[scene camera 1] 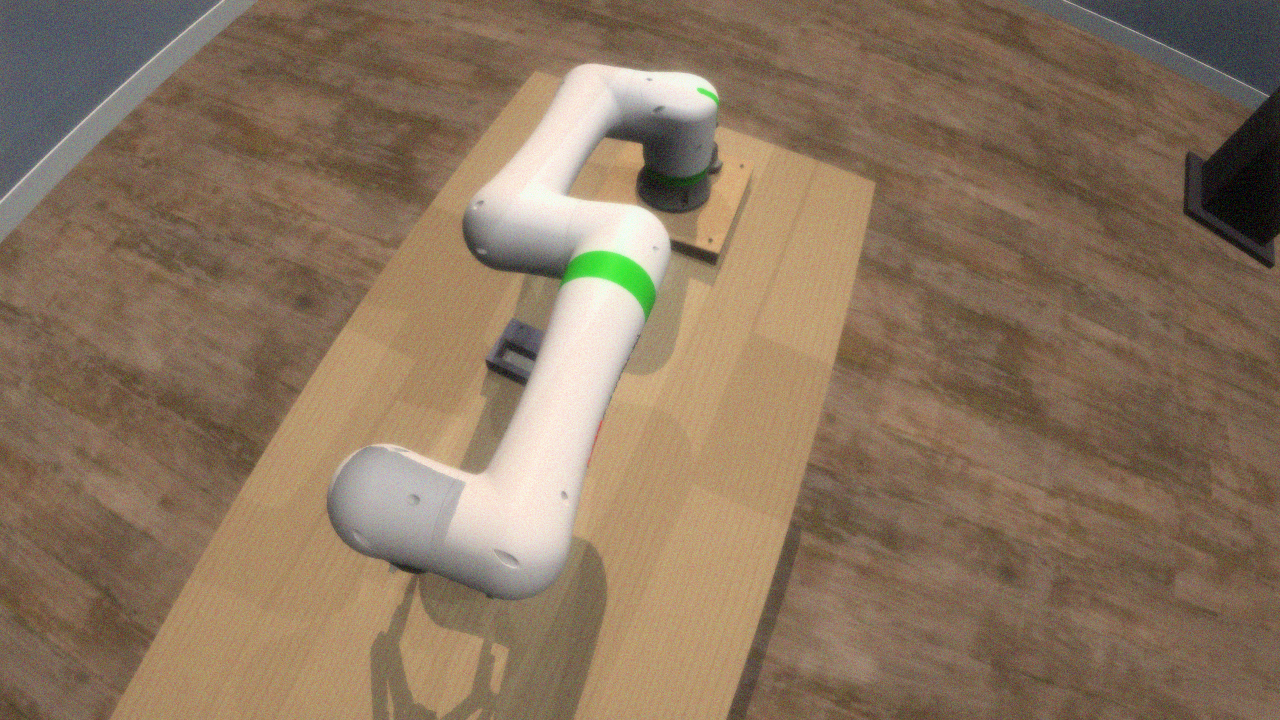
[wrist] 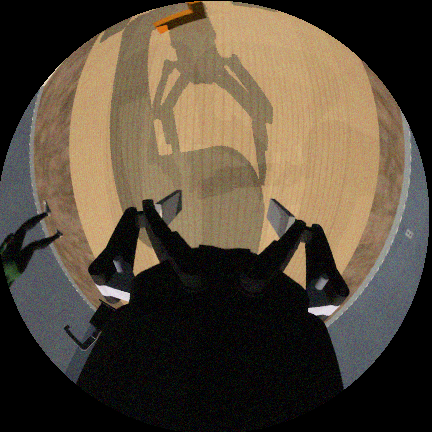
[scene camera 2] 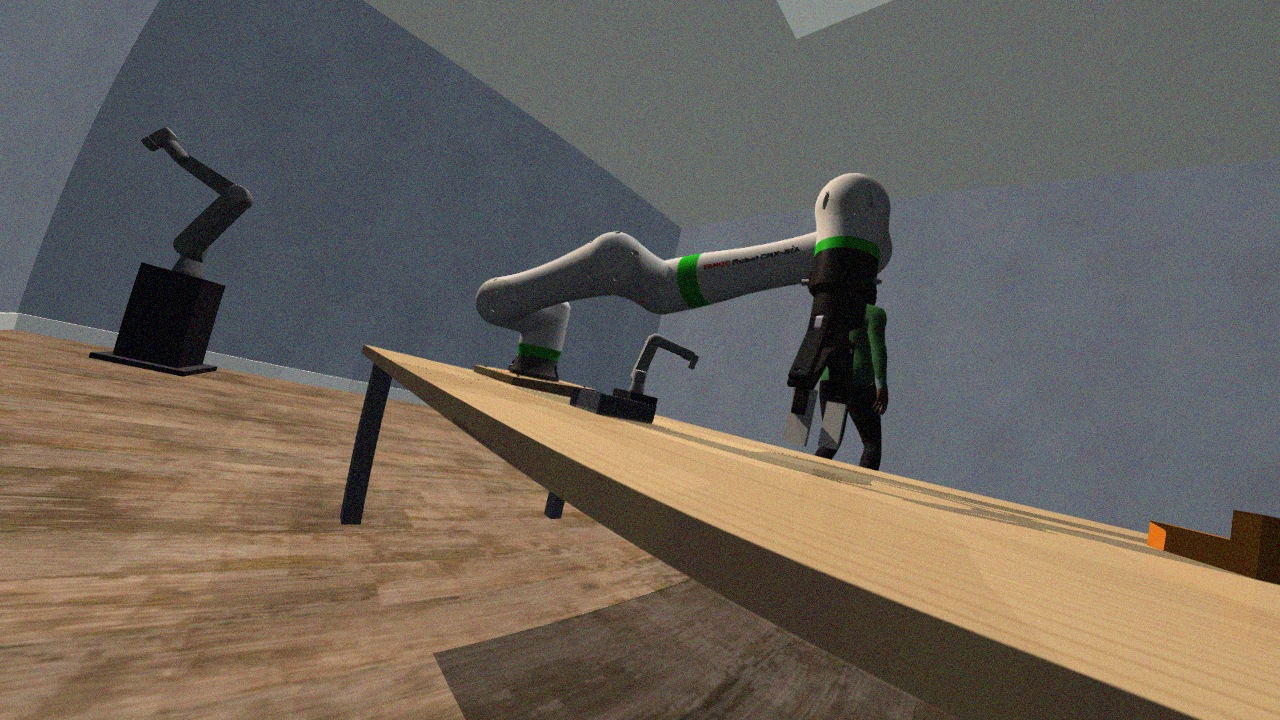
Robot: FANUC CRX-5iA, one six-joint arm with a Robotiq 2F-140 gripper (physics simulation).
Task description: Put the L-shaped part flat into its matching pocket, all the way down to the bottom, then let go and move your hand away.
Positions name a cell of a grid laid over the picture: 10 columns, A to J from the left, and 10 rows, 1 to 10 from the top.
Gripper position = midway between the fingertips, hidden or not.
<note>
My gripper (scene camera 2: G7) is open, holding nothing. An orange L-shaped part (scene camera 2: J8) rests on the table. I also see a dark pocket block (scene camera 1: E5).
My gripper also shows in the wrist view (wrist: F5). Scene camera 1 does not show the orange L-shaped part: it is out of frame.
</note>
